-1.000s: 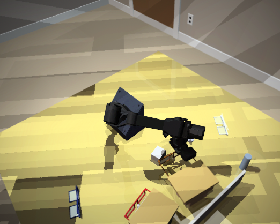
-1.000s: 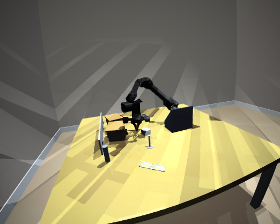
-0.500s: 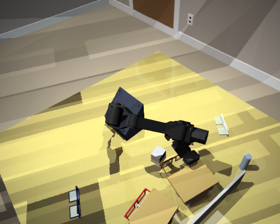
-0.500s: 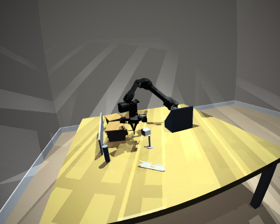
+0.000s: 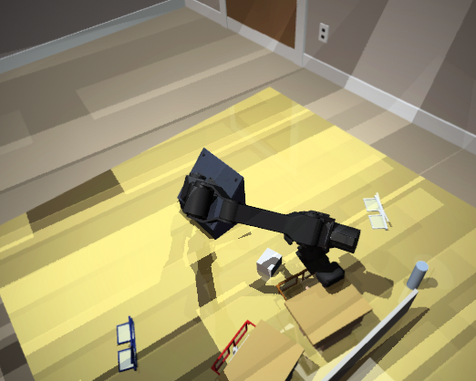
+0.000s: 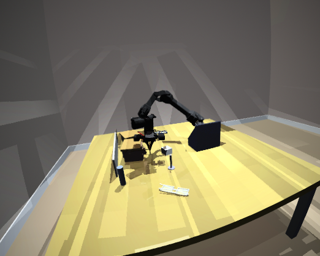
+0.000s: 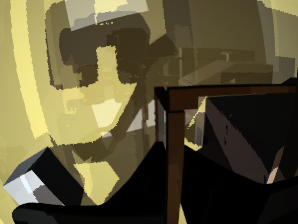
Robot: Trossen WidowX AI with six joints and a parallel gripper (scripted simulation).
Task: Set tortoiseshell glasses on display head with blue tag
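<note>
Right now the display head is 80 mm ahead of my gripper tip, 40 mm to the right of it and 10 mm below it. Round my gripper tip: post (110 mm behind, 140 mm to the left, 40 mm below); white cube (110 mm behind, 60 mm to the right, 50 mm below); long panel (230 mm ahead, 140 mm to the right, 10 mm below).
</note>
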